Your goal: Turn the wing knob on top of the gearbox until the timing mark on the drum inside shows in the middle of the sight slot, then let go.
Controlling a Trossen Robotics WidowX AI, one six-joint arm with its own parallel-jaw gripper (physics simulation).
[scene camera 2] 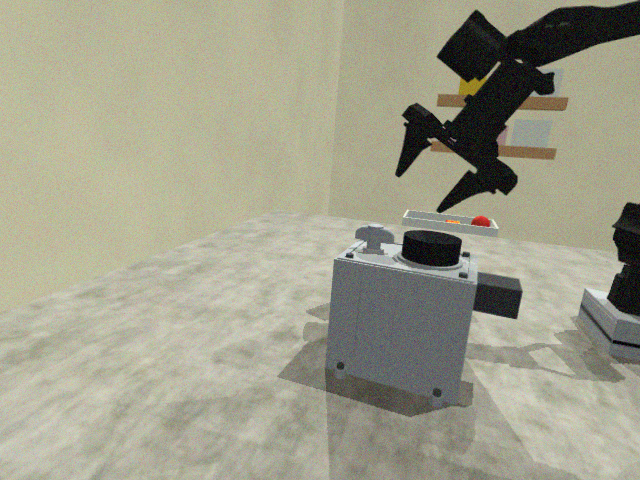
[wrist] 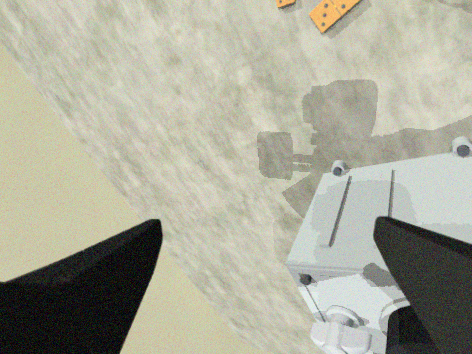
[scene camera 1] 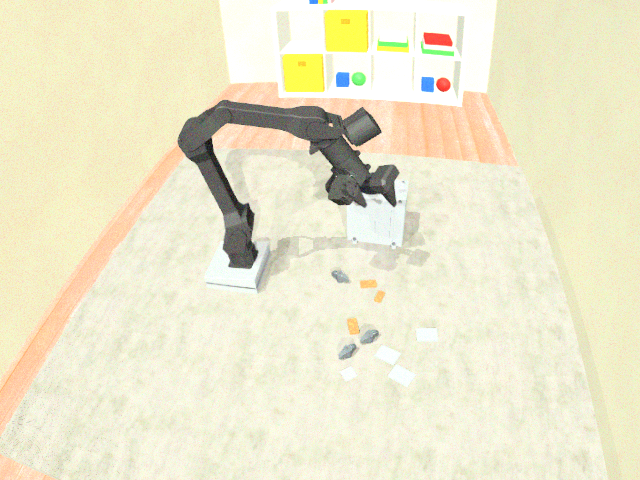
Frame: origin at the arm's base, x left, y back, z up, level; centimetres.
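Seen in the pictures: gripper, between the fingertips: [scene camera 2: 416, 193] [wrist: 267, 228] [scene camera 1: 380, 206]; arm's base, origin of its link: [scene camera 2: 638, 310] [scene camera 1: 243, 259].
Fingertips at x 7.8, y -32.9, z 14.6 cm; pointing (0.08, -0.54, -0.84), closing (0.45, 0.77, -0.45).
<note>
Pixels of each thing's top centre, then the offset from my fingertips to it. "pt": a spot on its surface instead.
- grey-white gearbox, centre of its top: [scene camera 2: 433, 230] [scene camera 1: 370, 177] dy +4.0, dx +15.1, dz -2.2 cm
- pale grey wing knob, centre of its top: [scene camera 2: 376, 222] [scene camera 1: 396, 180] dy -2.7, dx +15.0, dz -2.2 cm
- black round cap, a spot on its surface: [scene camera 2: 431, 248] pt dy +4.2, dx +18.3, dz -3.5 cm
- black block, a spot on its surface: [scene camera 2: 498, 295] pt dy +11.6, dx +17.5, dz -7.7 cm
The grey-white gearbox [scene camera 1: 377, 222] [scene camera 2: 398, 325] [wrist: 360, 220] stands upright on the mat. The pale grey wing knob [scene camera 2: 374, 235] [wrist: 342, 337] is on its top near one corner, beside a black round cap [scene camera 2: 431, 248]; in the wrist view the knob is at the bottom edge, partly cut off. The arm hides the gearbox top in scene camera 1. My gripper [scene camera 1: 379, 205] [scene camera 2: 418, 193] [wrist: 267, 228] is open and empty, tilted, above the gearbox and apart from the knob. I cannot make out the sight slot, and the drum's timing mark does not show.
A black block [scene camera 2: 498, 295] sticks out from the gearbox side. Orange dominoes [scene camera 1: 368, 284] [wrist: 330, 12], grey stones [scene camera 1: 340, 276] and white cards [scene camera 1: 427, 334] lie on the mat. A white tray [scene camera 2: 426, 221] holding a red ball [scene camera 2: 480, 221] appears behind the gearbox in scene camera 2.
</note>
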